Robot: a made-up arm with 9 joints. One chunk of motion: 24 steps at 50 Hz.
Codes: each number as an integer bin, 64 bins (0 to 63) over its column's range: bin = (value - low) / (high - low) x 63, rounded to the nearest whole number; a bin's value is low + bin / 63 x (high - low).
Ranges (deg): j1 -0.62..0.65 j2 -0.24..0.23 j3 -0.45..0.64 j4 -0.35..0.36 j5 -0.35..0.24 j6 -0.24..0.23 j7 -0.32..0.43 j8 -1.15..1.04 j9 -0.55..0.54
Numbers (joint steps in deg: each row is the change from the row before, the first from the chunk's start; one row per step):
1: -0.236 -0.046 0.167 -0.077 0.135 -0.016 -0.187 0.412 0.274
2: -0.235 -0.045 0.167 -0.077 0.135 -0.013 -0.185 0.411 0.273
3: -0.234 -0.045 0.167 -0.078 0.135 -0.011 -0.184 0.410 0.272
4: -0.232 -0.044 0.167 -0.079 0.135 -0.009 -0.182 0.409 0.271
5: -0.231 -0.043 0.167 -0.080 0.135 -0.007 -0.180 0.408 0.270
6: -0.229 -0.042 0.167 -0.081 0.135 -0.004 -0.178 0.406 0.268
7: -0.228 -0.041 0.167 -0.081 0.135 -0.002 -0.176 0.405 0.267
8: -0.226 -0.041 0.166 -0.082 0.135 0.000 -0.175 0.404 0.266
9: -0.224 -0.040 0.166 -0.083 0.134 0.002 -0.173 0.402 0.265
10: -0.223 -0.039 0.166 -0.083 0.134 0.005 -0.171 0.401 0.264
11: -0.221 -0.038 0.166 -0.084 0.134 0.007 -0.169 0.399 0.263
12: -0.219 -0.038 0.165 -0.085 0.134 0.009 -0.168 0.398 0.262
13: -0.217 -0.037 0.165 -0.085 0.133 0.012 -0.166 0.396 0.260
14: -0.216 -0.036 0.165 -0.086 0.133 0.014 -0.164 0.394 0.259
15: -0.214 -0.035 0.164 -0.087 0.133 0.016 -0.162 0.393 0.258
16: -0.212 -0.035 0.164 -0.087 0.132 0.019 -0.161 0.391 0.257
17: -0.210 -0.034 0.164 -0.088 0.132 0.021 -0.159 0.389 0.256
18: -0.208 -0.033 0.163 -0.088 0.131 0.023 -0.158 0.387 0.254
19: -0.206 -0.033 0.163 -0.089 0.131 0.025 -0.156 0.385 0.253
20: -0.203 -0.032 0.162 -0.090 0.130 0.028 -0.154 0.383 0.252
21: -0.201 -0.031 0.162 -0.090 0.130 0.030 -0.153 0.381 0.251
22: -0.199 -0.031 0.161 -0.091 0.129 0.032 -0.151 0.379 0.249
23: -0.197 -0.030 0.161 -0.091 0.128 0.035 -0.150 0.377 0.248
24: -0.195 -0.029 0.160 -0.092 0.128 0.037 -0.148 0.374 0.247
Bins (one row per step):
1: 19 26 36 24 52 30 11 45 48
2: 19 26 36 24 52 30 11 45 48
3: 19 26 36 24 52 31 11 45 48
4: 19 26 36 24 52 31 12 45 47
5: 19 26 36 24 52 31 12 45 47
6: 19 27 36 24 52 32 12 45 47
7: 19 27 36 24 52 32 12 45 47
8: 20 27 36 24 52 32 12 45 47
9: 20 27 36 24 52 32 12 45 47
10: 20 27 36 24 52 33 13 45 47
11: 20 27 36 24 52 33 13 45 47
12: 20 27 36 24 52 33 13 45 47
13: 20 27 36 24 52 34 13 44 47
14: 20 27 36 23 52 34 13 44 47
15: 20 27 35 23 52 34 13 44 47
16: 20 27 35 23 51 35 13 44 47
17: 20 28 35 23 51 35 14 44 47
18: 20 28 35 23 51 35 14 44 46
19: 21 28 35 23 51 36 14 44 46
20: 21 28 35 23 51 36 14 44 46
21: 21 28 35 23 51 36 14 44 46
22: 21 28 35 23 51 36 14 44 46
23: 21 28 35 23 51 37 14 44 46
24: 21 28 35 23 51 37 14 44 46

